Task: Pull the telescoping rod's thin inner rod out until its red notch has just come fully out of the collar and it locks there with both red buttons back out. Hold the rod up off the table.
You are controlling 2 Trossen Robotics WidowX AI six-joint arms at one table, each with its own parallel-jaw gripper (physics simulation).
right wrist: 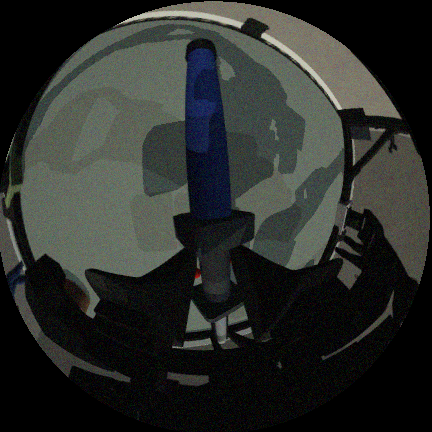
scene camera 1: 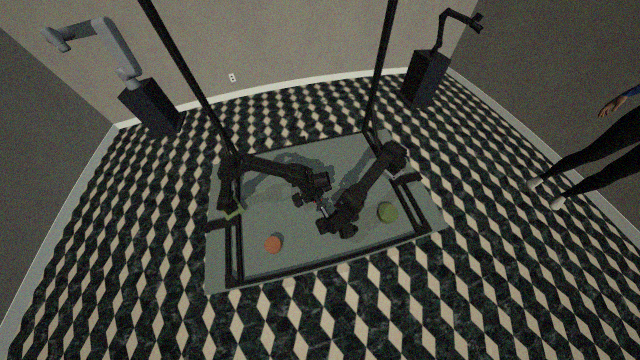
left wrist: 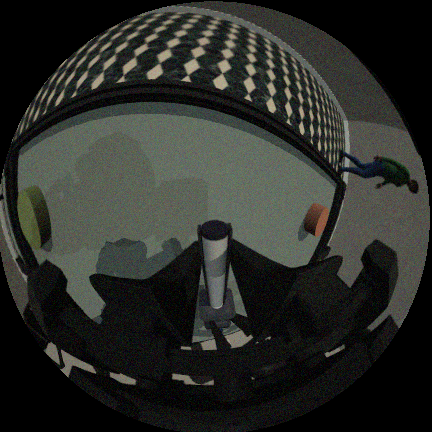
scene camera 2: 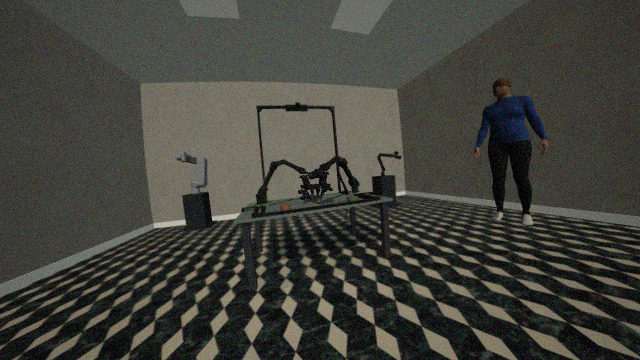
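Observation:
The telescoping rod is held up off the table between both grippers. In the right wrist view its blue handle [right wrist: 204, 110] points away, with a dark guard [right wrist: 215, 230] and a grey collar [right wrist: 216, 270] nearer the fingers. My right gripper [right wrist: 212, 246] is shut on the collar; slivers of the red buttons [right wrist: 197, 274] show beside the fingertips. The pale inner rod [right wrist: 221, 327] [left wrist: 215, 270] [scene camera 1: 324, 210] comes out beyond the collar's flange. My left gripper [left wrist: 213, 244] is shut on the inner rod near its black-capped end. The red notch cannot be made out.
A green disc [scene camera 1: 387, 213] [left wrist: 31, 217] lies right of the grippers in scene camera 1. An orange disc [scene camera 1: 273, 244] [left wrist: 317, 219] lies front left. Black frame rails [scene camera 1: 330, 260] edge the table, and two tall black posts [scene camera 1: 382, 55] [scene camera 1: 185, 75] rise behind the arms.

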